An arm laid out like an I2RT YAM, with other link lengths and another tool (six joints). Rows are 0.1 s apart.
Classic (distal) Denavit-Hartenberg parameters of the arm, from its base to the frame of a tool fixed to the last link. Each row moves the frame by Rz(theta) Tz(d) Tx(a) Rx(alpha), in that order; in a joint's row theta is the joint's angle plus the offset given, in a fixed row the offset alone. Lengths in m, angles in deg.
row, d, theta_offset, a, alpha
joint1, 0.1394, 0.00, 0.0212, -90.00
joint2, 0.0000, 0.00, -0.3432, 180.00
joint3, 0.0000, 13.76, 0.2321, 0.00
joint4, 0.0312, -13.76, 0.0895, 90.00
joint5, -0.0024, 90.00, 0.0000, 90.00
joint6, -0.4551, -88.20, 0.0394, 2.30
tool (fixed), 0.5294, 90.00, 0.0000, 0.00
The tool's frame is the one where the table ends.
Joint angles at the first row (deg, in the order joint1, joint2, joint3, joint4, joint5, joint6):
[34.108, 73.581, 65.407, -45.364, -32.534, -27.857]
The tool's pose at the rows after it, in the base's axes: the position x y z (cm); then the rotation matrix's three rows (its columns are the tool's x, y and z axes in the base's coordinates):
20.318, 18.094, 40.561; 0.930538, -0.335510, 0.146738; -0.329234, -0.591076, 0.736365; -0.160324, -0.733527, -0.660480
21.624, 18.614, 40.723; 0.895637, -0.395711, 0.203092; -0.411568, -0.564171, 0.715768; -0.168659, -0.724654, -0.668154
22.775, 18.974, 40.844; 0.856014, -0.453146, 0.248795; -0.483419, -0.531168, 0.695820; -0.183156, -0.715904, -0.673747
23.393, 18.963, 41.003; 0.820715, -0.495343, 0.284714; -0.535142, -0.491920, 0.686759; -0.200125, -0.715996, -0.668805
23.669, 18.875, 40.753; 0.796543, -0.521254, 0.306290; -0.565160, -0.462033, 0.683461; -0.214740, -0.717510, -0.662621
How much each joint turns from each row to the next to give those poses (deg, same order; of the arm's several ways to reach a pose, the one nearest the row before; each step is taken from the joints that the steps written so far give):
[0.350, 0.263, -0.132, 4.001, 3.082, 6.077]
[0.481, 1.115, 0.897, 1.616, 3.606, 4.787]
[0.306, 1.004, 0.809, 1.114, 2.973, 4.415]
[0.065, 0.045, -0.067, 1.292, 1.836, 3.693]
[0.044, -0.262, -1.222, 1.834, 0.983, 2.492]

